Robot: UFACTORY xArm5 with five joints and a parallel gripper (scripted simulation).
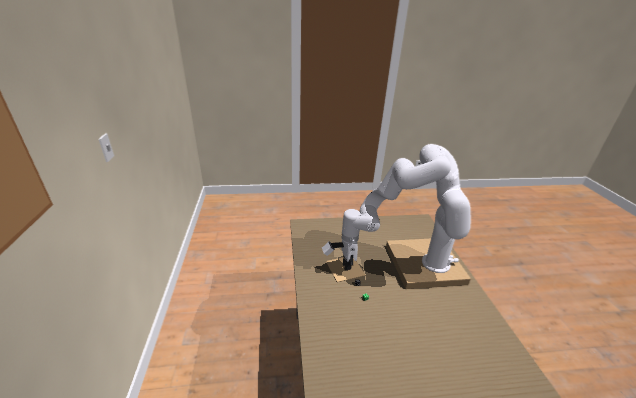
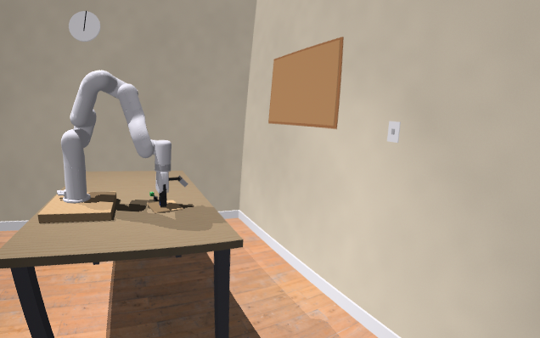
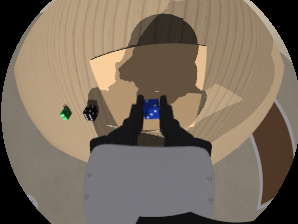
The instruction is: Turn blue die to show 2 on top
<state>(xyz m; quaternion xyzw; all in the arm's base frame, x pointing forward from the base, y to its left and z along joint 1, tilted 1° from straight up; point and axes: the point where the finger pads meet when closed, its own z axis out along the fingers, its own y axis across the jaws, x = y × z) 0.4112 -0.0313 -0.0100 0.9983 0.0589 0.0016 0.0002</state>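
Right now my hand is 2 cm above the tan mat and 1 cm short of it. From my hand the other things lie so: blue die: 1 cm below; green die: 18 cm to the left, 5 cm behind, 2 cm below; black die: 10 cm to the left, 3 cm behind, 2 cm below.
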